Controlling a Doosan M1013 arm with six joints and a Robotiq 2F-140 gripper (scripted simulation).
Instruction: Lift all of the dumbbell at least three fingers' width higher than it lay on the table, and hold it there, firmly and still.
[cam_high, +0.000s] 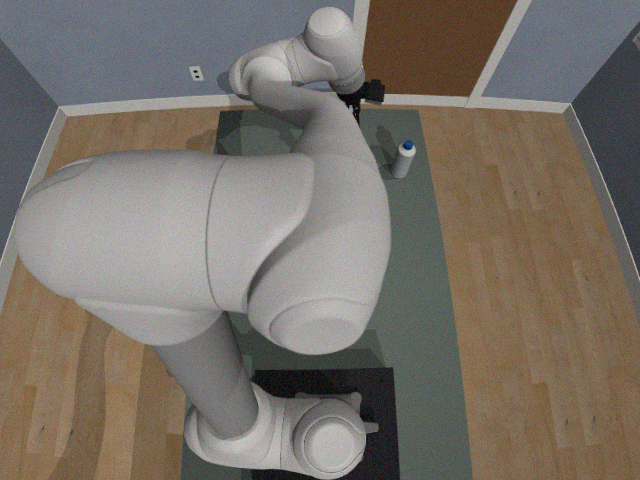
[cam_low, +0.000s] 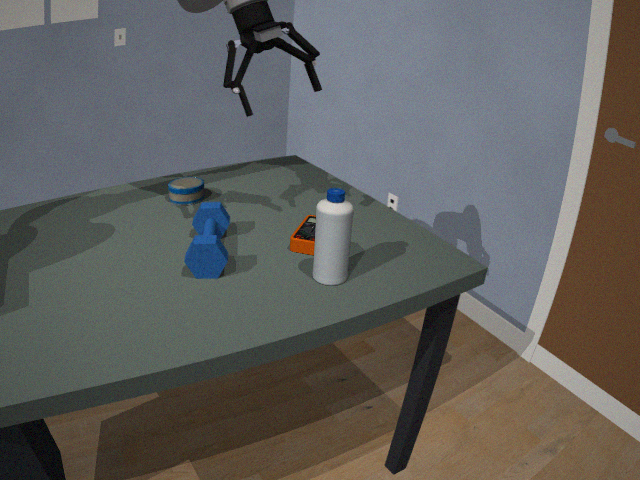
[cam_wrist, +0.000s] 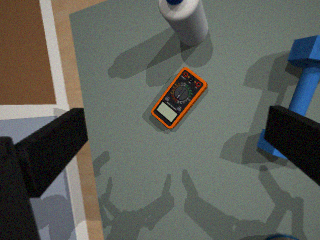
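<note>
The blue dumbbell lies 160 mm behind my hand and 270 mm below it. Round my hand: tape roll: 120 mm behind, 320 mm to the left, 280 mm below.
</note>
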